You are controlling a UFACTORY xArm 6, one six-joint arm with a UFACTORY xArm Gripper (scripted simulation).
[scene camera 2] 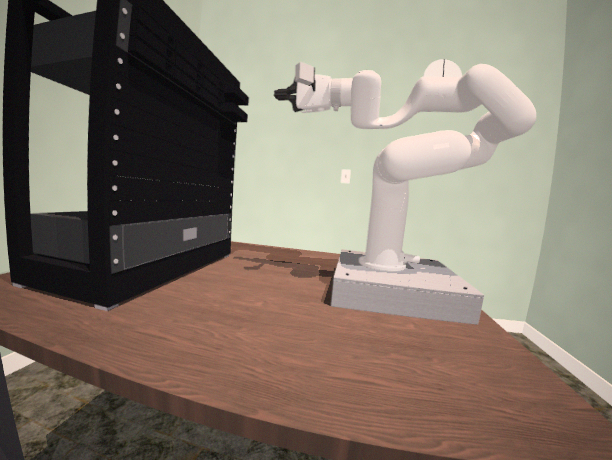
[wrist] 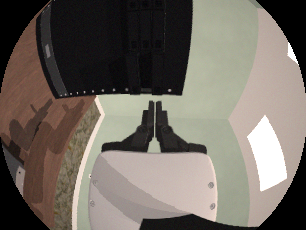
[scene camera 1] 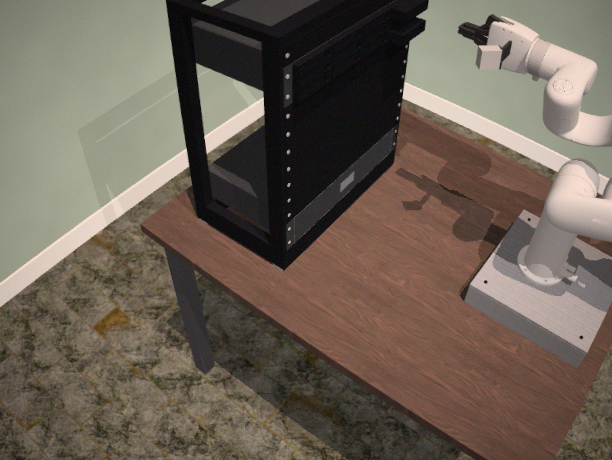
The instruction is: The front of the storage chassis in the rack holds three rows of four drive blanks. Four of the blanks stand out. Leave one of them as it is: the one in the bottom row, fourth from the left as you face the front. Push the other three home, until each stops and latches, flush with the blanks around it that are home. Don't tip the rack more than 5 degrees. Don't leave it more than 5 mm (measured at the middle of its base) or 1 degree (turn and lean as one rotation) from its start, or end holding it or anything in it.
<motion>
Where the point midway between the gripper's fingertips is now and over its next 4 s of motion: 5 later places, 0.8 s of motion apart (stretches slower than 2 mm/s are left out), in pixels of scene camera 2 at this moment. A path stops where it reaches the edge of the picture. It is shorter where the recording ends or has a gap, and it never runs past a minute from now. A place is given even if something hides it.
The gripper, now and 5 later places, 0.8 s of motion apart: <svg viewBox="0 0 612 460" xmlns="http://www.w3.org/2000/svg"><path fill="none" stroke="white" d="M275 95L275 94L260 94L244 95L241 95L237 95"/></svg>
</motion>
